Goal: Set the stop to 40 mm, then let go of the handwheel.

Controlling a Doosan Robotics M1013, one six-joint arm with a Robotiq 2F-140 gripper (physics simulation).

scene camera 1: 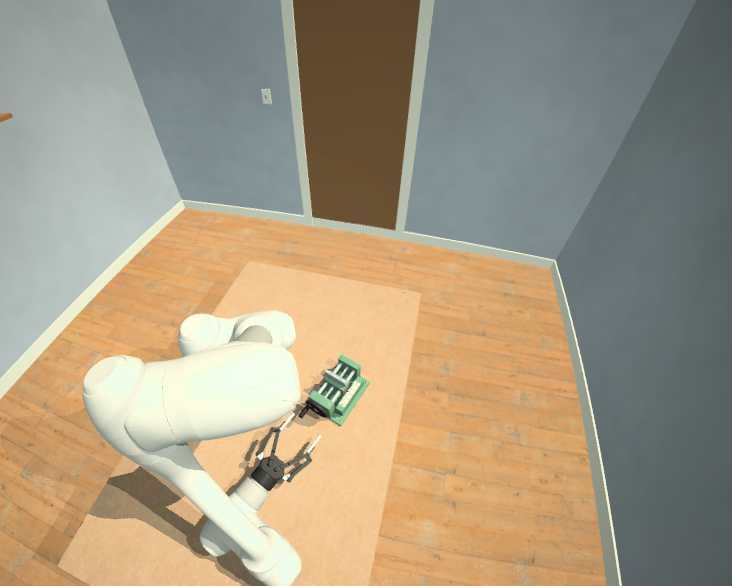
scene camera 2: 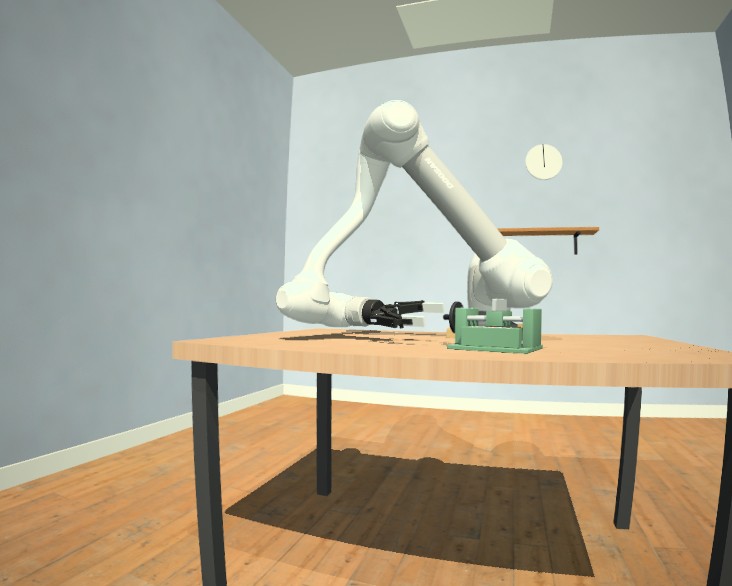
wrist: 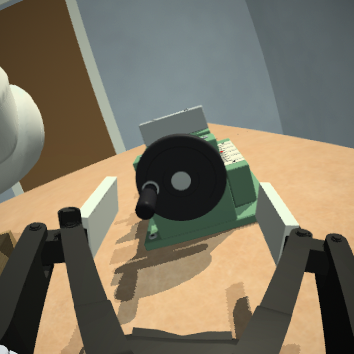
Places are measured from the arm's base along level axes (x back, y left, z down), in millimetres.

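Pixels of known places: gripper, fingertip midpoint: (scene camera 1: 306,425) (scene camera 2: 434,314) (wrist: 187,196).
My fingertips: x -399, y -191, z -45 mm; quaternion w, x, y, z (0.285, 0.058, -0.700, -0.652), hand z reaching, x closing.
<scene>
For each thing: its top centre in the pictures, then the offset to it from my fingertips. "pt": a spot on its surface instead.
- green screw-stop fixture at a spot on its surface: (wrist: 242,185) (scene camera 1: 339,412) pt dx -95, dy +73, dz +50 mm
- crank knob at its top centre: (wrist: 143,189) dx +17, dy +48, dz -3 mm
- grey stop plate at its top centre: (wrist: 172,112) (scene camera 2: 499,298) (scene camera 1: 336,376) dx -79, dy +162, dz -42 mm
- white scale at a spot on its surface: (wrist: 230,152) (scene camera 1: 348,396) pt dx -123, dy +125, dz +27 mm
The green screw-stop fixture (scene camera 1: 342,417) (scene camera 2: 491,337) (wrist: 242,185) stands upright on the table. Its black handwheel (scene camera 1: 315,408) (scene camera 2: 456,317) (wrist: 200,160) faces my gripper, with the crank knob (wrist: 146,202) at the wheel's lower left in the wrist view. The grey stop plate (scene camera 1: 335,377) (scene camera 2: 499,303) (wrist: 175,122) sits on rods between the end blocks. A white scale (scene camera 1: 349,394) (wrist: 230,152) with a small red mark runs alongside; its numbers are too small to read. My gripper (scene camera 1: 305,427) (scene camera 2: 432,314) (wrist: 187,196) is open and empty, with its fingertips a little short of the wheel.
The wooden table (scene camera 1: 366,305) (scene camera 2: 451,372) (wrist: 300,175) carries the fixture. The arm's large white links (scene camera 1: 219,391) (scene camera 2: 454,201) pass left of the fixture in scene camera 1. Part of a brown wooden object (wrist: 6,250) shows at the wrist view's left edge.
</scene>
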